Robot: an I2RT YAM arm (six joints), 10 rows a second.
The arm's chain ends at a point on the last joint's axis. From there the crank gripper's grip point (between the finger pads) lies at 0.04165 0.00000 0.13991 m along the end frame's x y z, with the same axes.
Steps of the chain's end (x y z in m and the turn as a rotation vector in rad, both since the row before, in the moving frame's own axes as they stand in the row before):
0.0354 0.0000 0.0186 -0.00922 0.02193 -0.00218
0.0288 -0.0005 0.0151 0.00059 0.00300 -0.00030
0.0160 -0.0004 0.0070 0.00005 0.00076 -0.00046
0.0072 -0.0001 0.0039 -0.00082 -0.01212 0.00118
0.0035 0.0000 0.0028 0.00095 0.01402 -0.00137
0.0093 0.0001 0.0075 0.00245 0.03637 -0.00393
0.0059 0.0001 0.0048 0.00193 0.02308 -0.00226
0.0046 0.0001 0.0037 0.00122 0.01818 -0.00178
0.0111 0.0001 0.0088 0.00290 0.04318 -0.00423
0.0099 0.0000 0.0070 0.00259 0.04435 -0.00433
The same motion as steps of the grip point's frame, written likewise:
0.0385 0.0012 0.0176 -0.00922 0.02193 -0.00218
0.0292 -0.0006 0.0150 0.00059 0.00300 -0.00030
0.0161 -0.0004 0.0070 0.00005 0.00076 -0.00046
0.0055 0.0001 0.0044 -0.00082 -0.01212 0.00118
0.0055 -0.0002 0.0022 0.00095 0.01402 -0.00137
0.0144 -0.0004 0.0059 0.00245 0.03637 -0.00393
0.0091 -0.0003 0.0038 0.00193 0.02308 -0.00226
0.0071 -0.0001 0.0029 0.00122 0.01818 -0.00178
0.0171 -0.0005 0.0069 0.00290 0.04318 -0.00423
0.0161 -0.0006 0.0050 0.00259 0.04435 -0.00433

